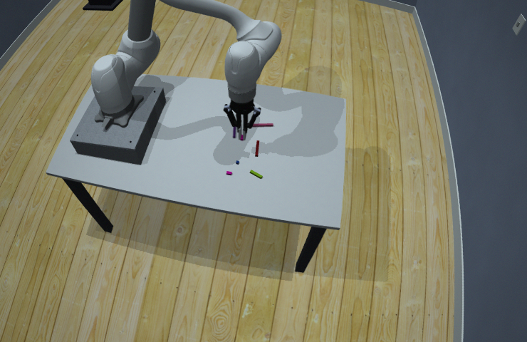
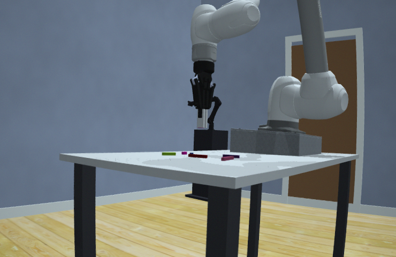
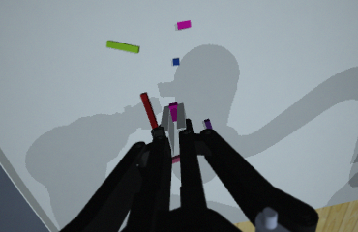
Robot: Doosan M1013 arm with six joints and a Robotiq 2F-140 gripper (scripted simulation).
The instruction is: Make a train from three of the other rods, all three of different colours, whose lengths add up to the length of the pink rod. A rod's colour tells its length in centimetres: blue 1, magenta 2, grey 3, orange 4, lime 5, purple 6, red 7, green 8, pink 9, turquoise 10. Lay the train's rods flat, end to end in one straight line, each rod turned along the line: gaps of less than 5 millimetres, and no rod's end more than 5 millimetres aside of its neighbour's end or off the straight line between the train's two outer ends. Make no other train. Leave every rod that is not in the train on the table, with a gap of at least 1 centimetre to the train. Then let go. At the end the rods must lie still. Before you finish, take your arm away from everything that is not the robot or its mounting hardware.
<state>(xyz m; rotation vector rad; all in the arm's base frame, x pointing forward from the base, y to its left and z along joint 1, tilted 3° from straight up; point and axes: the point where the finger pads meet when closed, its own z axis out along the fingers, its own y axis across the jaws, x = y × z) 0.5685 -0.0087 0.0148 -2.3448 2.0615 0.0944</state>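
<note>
My gripper is now 13 cm above the blue rod and 5 cm to the left of it. The rest, counted from my hand: red rod: 13 cm below, 5 cm ahead, 3 cm to the left; then purple rod: 13 cm below, 9 cm to the left, 6 cm behind; then lime rod: 13 cm below, 8 cm to the right, 8 cm ahead.
</note>
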